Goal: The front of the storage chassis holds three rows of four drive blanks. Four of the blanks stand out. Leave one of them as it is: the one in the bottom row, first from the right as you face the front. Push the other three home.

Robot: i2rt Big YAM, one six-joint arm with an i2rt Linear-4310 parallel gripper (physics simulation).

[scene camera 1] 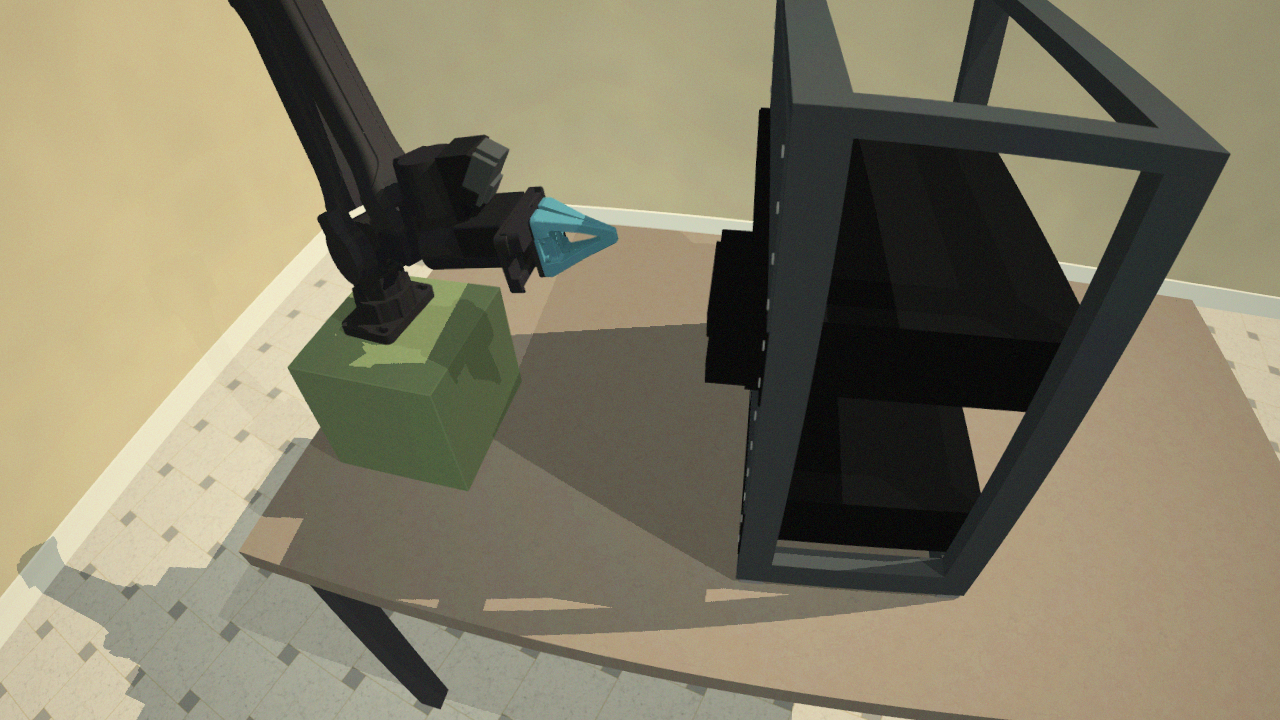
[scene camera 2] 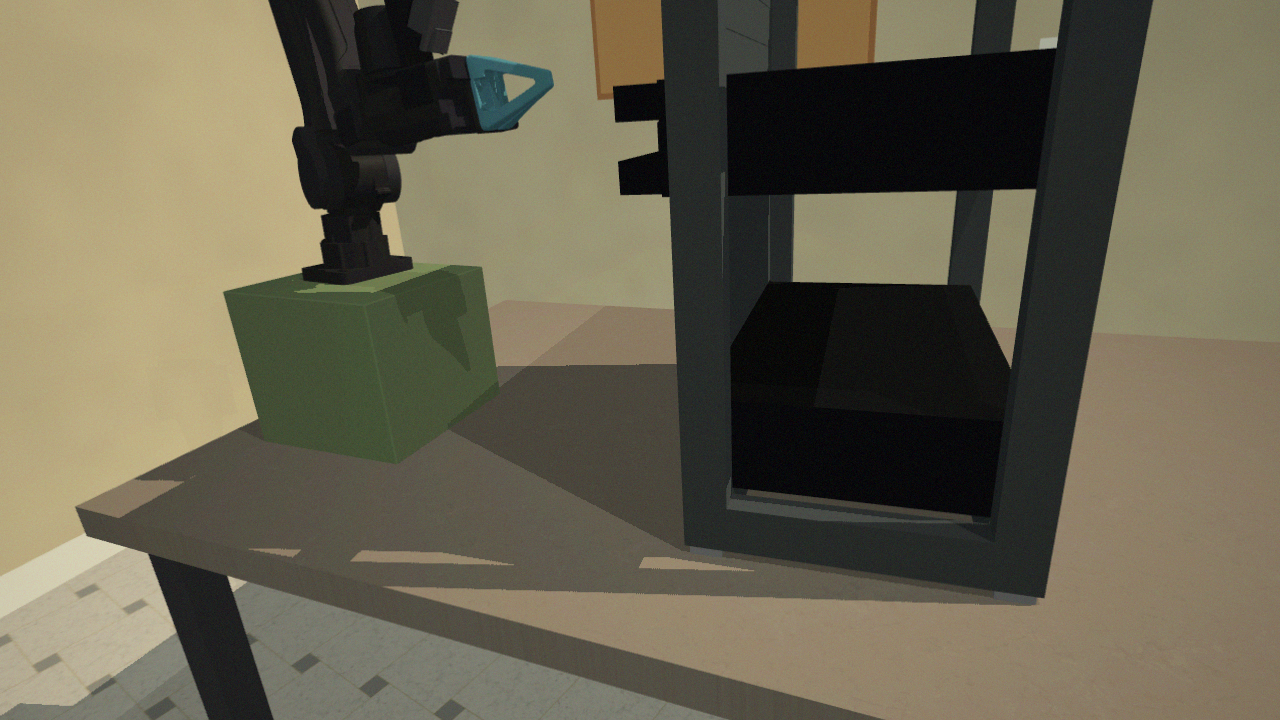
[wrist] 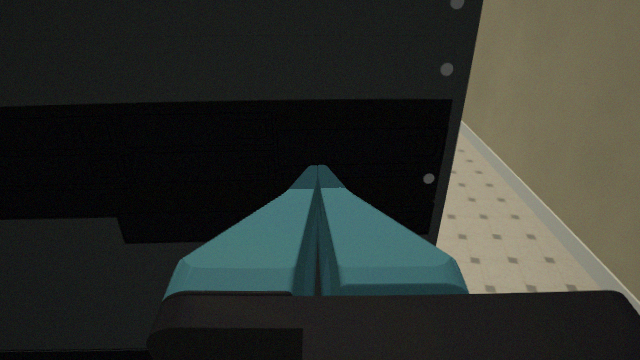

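Pixels of known places: gripper, between the fingertips: (scene camera 1: 616,234) (scene camera 2: 551,78) (wrist: 317,180); arm's base, origin of its link: (scene camera 1: 390,313) (scene camera 2: 360,273).
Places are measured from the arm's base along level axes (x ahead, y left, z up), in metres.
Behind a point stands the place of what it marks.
The storage chassis (scene camera 1: 948,367) {z 0.168, x 0.696, y -0.089 m} (scene camera 2: 886,125) {z 0.166, x 0.686, y -0.091 m} (wrist: 60,160) {z 0.171, x 0.474, y 0.148 m} is a black box high in the rack. Its black drive blanks hardly separate in the wrist view. In the second scene view an upper blank (scene camera 2: 636,103) {z 0.191, x 0.501, y -0.118 m} and a lower blank (scene camera 2: 640,177) {z 0.135, x 0.501, y -0.118 m} stand out from its front, with a gap between them. Standing-out blanks (scene camera 1: 735,304) {z 0.205, x 0.503, y -0.104 m} overlap as one dark block in the first scene view. I cannot count them or tell their columns. My gripper (scene camera 1: 615,236) {z 0.219, x 0.377, y -0.050 m} (scene camera 2: 551,78) {z 0.219, x 0.377, y -0.050 m} (wrist: 317,180) {z 0.219, x 0.377, y -0.050 m}, with teal fingers, is shut and empty. It hangs before the chassis, apart from it, towards the right end in the wrist view.
The dark grey rack (scene camera 1: 810,286) {z 0.266, x 0.565, y -0.141 m} (scene camera 2: 699,358) {z -0.007, x 0.559, y -0.142 m} stands on the brown table (scene camera 1: 626,537) {z -0.201, x 0.386, y -0.123 m} (scene camera 2: 554,465) {z -0.200, x 0.330, y -0.053 m}. A second black unit (scene camera 1: 877,523) {z -0.094, x 0.689, y -0.085 m} (scene camera 2: 859,456) {z -0.102, x 0.680, y -0.086 m} sits low in the rack. The arm's base stands on a green block (scene camera 1: 384,420) {z -0.068, x 0.054, y -0.131 m} (scene camera 2: 313,376) {z -0.095, x 0.042, y -0.132 m} left of the rack.
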